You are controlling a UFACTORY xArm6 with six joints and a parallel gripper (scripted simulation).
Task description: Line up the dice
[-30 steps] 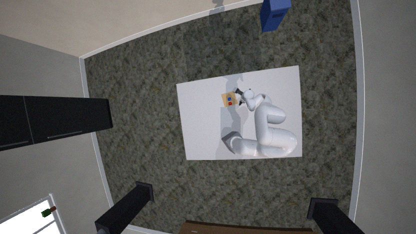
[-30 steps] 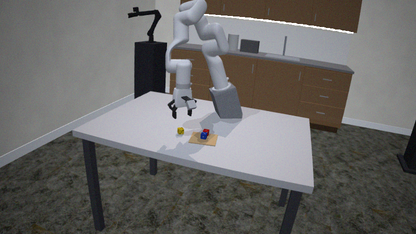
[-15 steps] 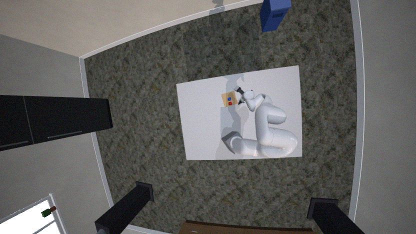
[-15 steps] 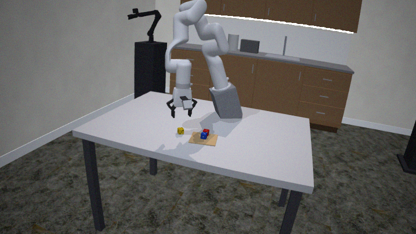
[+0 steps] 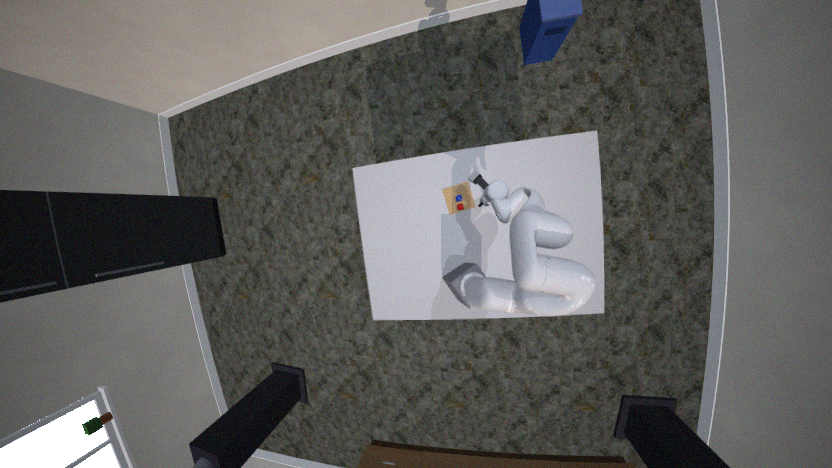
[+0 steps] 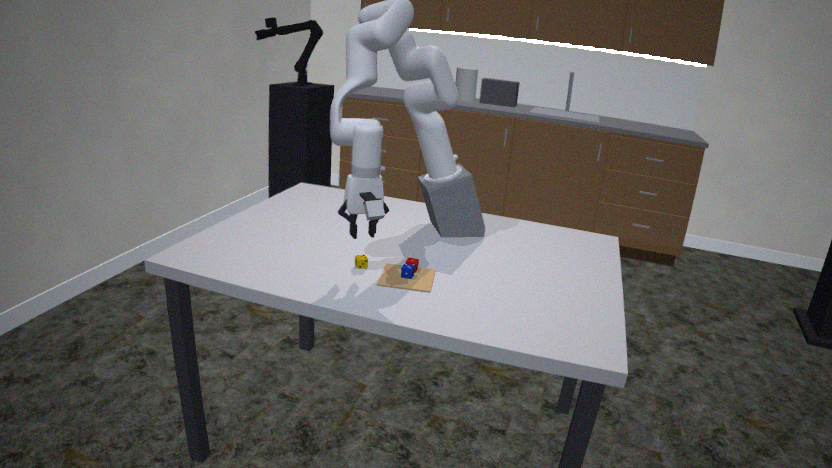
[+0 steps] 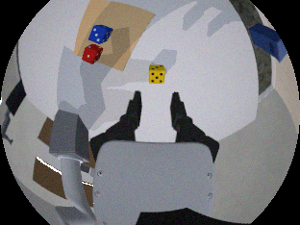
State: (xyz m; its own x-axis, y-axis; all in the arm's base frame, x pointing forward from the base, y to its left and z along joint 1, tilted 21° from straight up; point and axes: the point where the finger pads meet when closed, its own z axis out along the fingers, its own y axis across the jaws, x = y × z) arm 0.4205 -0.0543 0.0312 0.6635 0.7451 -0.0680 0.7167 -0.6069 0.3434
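Now: hand 9 cm above the yellow die. Also, from my hand: red die (13 cm to the left, 9 cm below, 5 cm behind); blue die (14 cm to the left, 9 cm below, 1 cm behind); tan mat (14 cm to the left, 11 cm below, 1 cm behind).
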